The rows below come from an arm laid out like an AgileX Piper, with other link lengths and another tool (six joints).
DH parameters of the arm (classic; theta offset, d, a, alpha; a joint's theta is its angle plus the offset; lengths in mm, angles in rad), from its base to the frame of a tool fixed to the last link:
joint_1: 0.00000 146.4 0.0 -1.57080
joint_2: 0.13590 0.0 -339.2 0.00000
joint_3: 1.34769 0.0 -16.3 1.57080
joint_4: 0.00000 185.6 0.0 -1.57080
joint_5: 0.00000 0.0 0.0 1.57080
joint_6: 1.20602 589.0 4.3 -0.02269
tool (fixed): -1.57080 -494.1 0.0 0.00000
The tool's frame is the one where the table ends.
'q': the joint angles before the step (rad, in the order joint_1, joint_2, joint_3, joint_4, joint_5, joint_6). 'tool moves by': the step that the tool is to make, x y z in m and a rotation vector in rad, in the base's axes. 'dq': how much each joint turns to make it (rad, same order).
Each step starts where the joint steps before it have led.
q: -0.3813, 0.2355, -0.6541, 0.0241, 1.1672, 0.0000
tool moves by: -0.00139, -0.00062, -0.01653, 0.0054, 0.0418, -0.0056
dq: 0.0000, -0.0220, 0.0656, -0.0119, -0.0027, 0.0000
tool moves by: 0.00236, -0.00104, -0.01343, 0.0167, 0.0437, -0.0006
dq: 0.0000, -0.0001, 0.0647, -0.0009, -0.0178, 0.0000
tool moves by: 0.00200, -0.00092, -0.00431, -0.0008, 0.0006, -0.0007
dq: 0.0000, 0.0001, 0.0260, -0.0011, -0.0258, 0.0000
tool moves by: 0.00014, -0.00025, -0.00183, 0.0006, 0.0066, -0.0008
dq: -0.0001, -0.0001, 0.0086, -0.0020, -0.0022, 0.0000
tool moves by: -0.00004, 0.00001, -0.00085, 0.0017, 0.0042, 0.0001
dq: 0.0001, 0.0001, 0.0035, 0.0000, 0.0010, 0.0000
